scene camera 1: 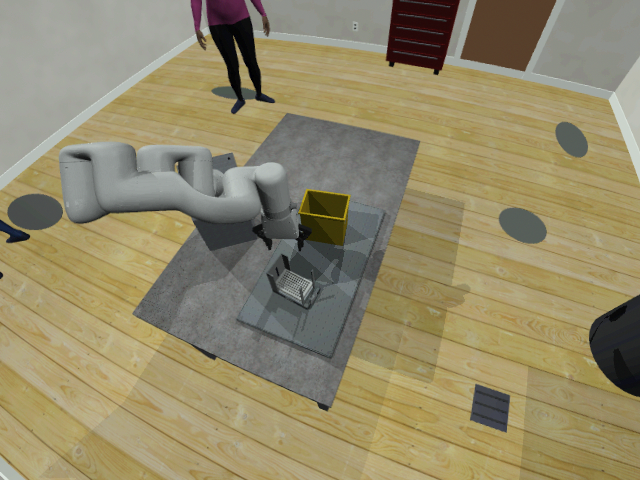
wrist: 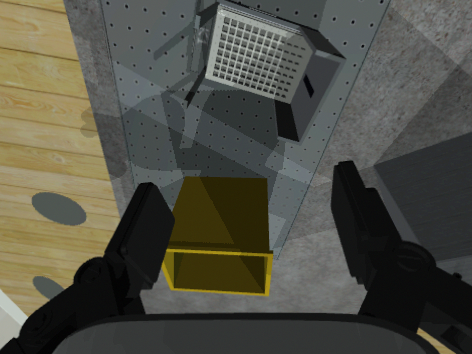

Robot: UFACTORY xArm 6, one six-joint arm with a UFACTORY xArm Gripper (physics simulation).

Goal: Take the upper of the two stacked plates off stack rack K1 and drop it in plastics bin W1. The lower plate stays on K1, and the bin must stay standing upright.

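Places are measured from the arm's base along level axes (x up, y left, z back), in millimetres.
Where they show: gripper, fingertip midpoint: [scene camera 1: 285,246] [wrist: 244,193].
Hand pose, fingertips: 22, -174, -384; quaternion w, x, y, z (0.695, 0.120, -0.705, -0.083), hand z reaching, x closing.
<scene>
Things, the pixels of their top centre, and the offset from my fingertips, as dx, dy, dz. "pt": a spot on its surface instead. Level surfaces: height alone.
- upper plate at its top centre: [wrist: 257,60] [scene camera 1: 293,283] -253, +1, +5
- stack rack K1 at a spot on its surface: [wrist: 314,102] pt -168, +14, +68
- Plastics bin W1 at its top centre: [wrist: 216,274] [scene camera 1: 324,203] -120, +301, -17
- perforated grey board at its surface level: dx -300
- grey table at its surface level: dx -313
The upper plate [scene camera 1: 294,285] [wrist: 255,57], a light grey perforated one, lies in stack rack K1 [scene camera 1: 271,283] [wrist: 314,102], between its dark uprights. The lower plate cannot be told apart beneath it. Plastics bin W1 [scene camera 1: 323,228] [wrist: 220,212] is yellow, open at the top and stands upright. My gripper [scene camera 1: 284,247] [wrist: 244,193] is open and empty, with its fingers wide apart. It hangs above the board's level, in scene camera 1 left of the bin and up from the rack. In the wrist view the rack is ahead, beyond the fingertips.
The rack and bin stand on a perforated grey board [scene camera 1: 325,335] [wrist: 230,125] on the grey table [scene camera 1: 341,149] [wrist: 400,65]. A dark grey box [scene camera 1: 227,235] [wrist: 435,200] stands beside the board, under the arm. A person [scene camera 1: 227,10] stands on the floor behind the table.
</scene>
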